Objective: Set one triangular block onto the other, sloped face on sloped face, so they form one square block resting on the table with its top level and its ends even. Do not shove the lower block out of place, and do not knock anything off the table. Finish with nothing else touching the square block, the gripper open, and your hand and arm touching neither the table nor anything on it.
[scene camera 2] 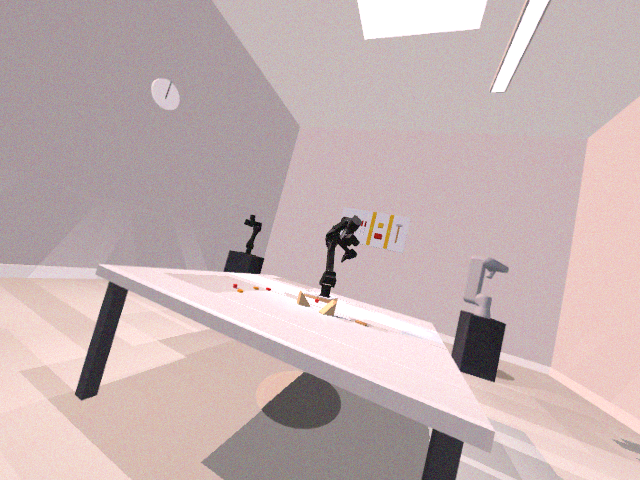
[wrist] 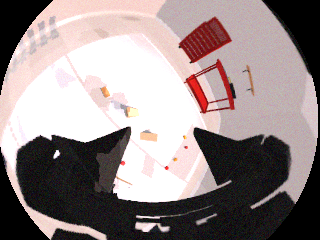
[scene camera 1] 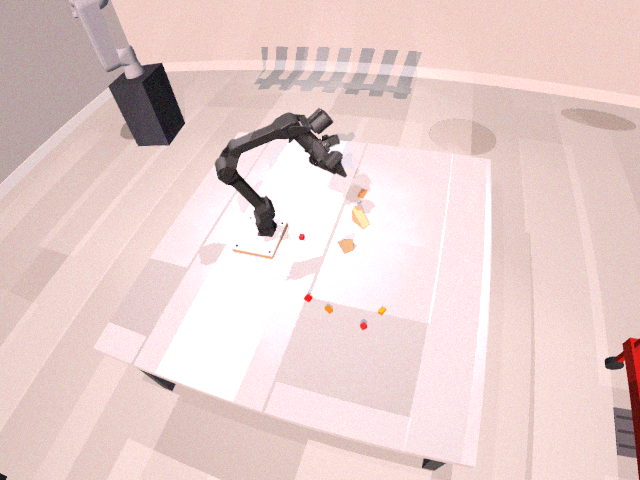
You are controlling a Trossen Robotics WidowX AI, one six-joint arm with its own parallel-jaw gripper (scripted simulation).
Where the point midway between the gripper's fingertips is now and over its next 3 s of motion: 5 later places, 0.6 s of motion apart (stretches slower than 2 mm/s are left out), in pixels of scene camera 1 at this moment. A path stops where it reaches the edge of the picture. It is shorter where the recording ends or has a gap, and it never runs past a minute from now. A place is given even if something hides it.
The gripper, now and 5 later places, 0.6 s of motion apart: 340, 175; 356, 196; 360, 202; 361, 207; 361, 212; 360, 218
